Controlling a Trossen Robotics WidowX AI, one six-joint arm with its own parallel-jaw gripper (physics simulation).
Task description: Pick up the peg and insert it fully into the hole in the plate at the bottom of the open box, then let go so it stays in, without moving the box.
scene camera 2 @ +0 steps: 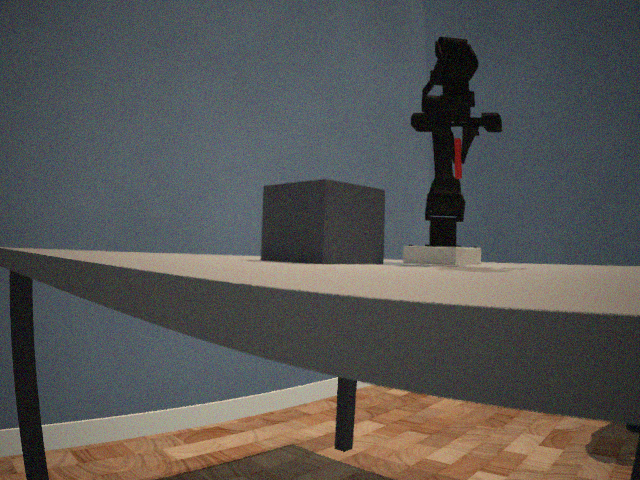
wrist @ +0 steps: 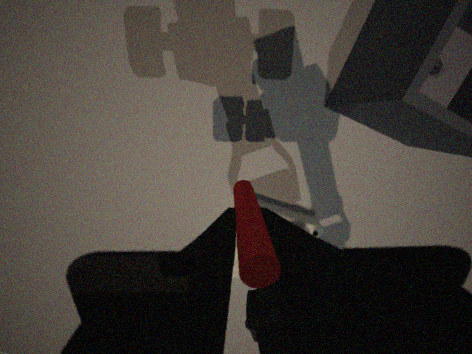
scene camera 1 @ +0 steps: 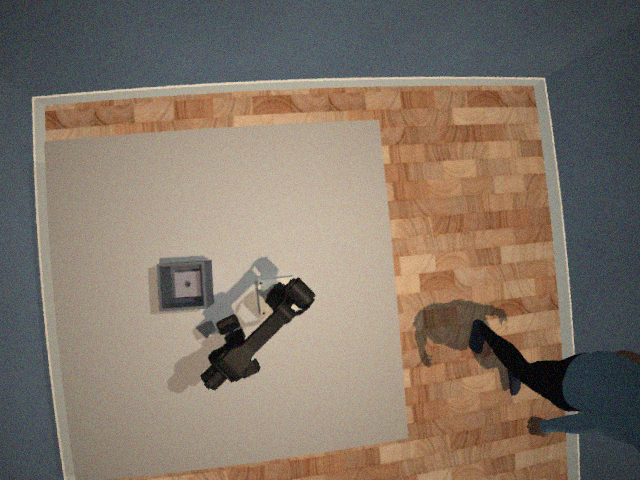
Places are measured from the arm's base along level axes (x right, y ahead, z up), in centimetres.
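Pixels of known places: gripper, fingertip midpoint: (scene camera 2: 458, 163) (wrist: 246, 215) (scene camera 1: 240, 339); arm's base, link origin: (scene camera 2: 443, 247).
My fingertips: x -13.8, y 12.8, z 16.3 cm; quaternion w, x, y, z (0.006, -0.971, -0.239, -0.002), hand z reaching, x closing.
Note:
Ahead of a thing's pixels: the offset from my fingertips to its top centre. Level surfaces: height alone.
The red peg @[dx -0.2, dy +0.4, dz +4.9 cm] (scene camera 2: 458, 159) (wrist: 255, 235) is held upright, high above the table. My gripper (scene camera 2: 455, 153) (wrist: 246, 215) is shut on it, and the peg's lower end sticks out below the fingertips. In scene camera 1 the arm hides the peg. The open dark grey box @[dx +15.6, dy +21.3, dz -6.3 cm] (scene camera 1: 208, 284) (scene camera 2: 323, 222) (wrist: 385, 45) stands on the table, apart from the gripper, at the upper right in the wrist view. The pale plate @[dx +15.6, dy +21.3, dz -14.0 cm] (scene camera 1: 178, 290) (wrist: 457, 75) lies at its bottom, with the dark hole (scene camera 1: 187, 283) (wrist: 436, 65) near its middle. In scene camera 2 the box walls hide the plate.
The arm's white base (scene camera 1: 248, 310) (scene camera 2: 431, 254) stands on the pale table @[dz -20.1 cm] (scene camera 1: 217, 196) (scene camera 2: 206, 268), to the right of the box. The arm's shadows fall between base and box. A person (scene camera 1: 594, 382) is on the wooden floor to the right of the table.

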